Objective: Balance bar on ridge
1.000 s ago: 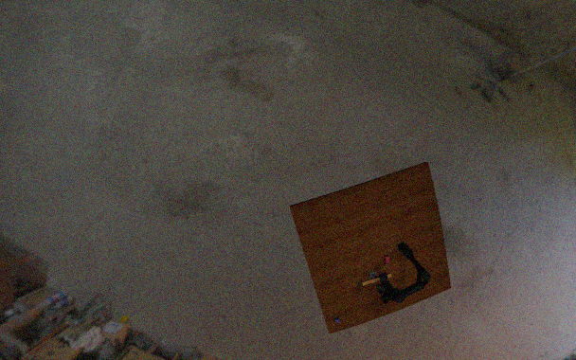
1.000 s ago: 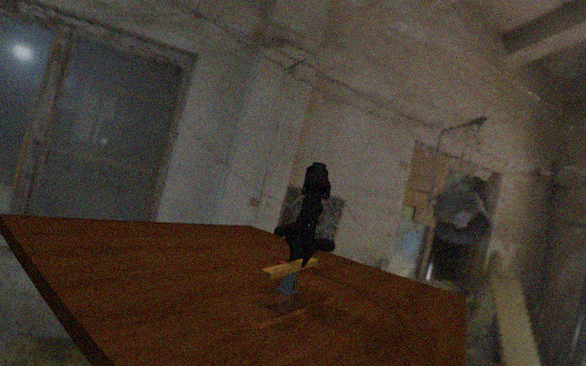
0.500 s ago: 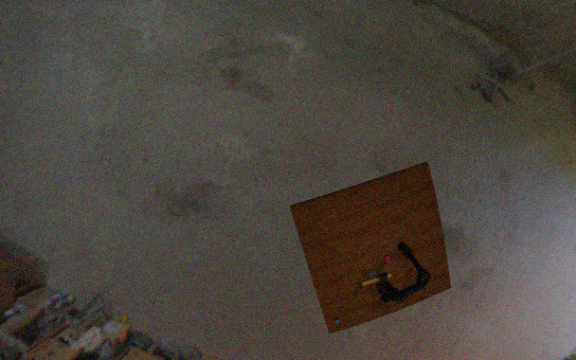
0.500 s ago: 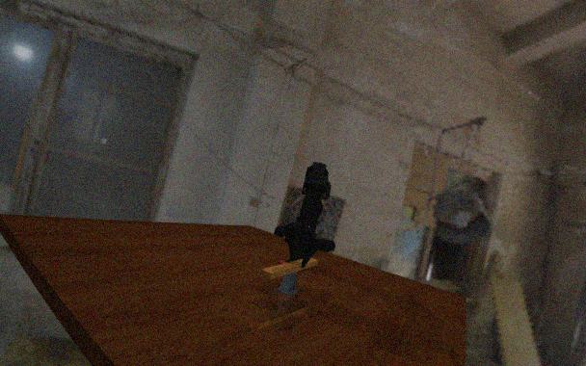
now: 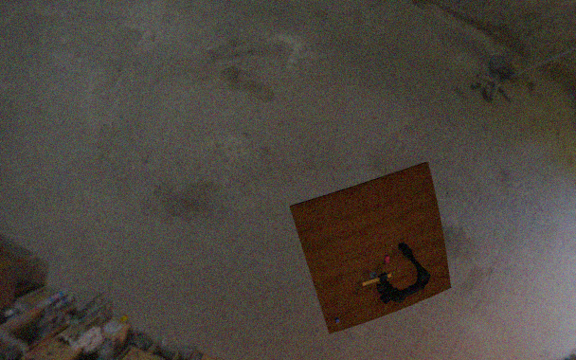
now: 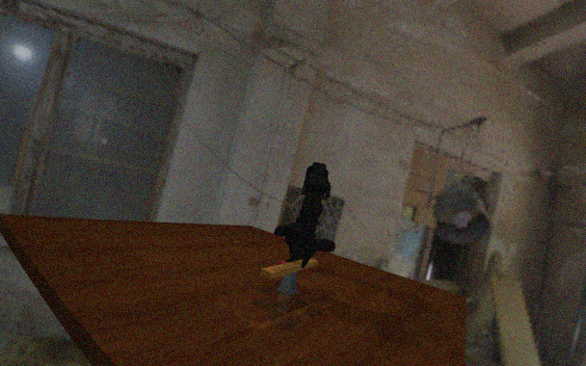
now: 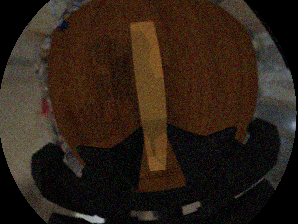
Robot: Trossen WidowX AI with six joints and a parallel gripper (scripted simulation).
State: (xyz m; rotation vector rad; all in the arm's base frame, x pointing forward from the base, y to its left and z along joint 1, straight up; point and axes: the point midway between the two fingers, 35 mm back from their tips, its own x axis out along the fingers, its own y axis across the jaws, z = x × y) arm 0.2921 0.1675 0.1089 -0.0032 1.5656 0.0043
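The flat yellow bar is 3 cm ahead of my gripper tip. Round my gripper tip: small red block: 12 cm behind, 11 cm to the right, 6 cm below; then tiny purple thing: 45 cm ahead, 33 cm to the left, 6 cm below.
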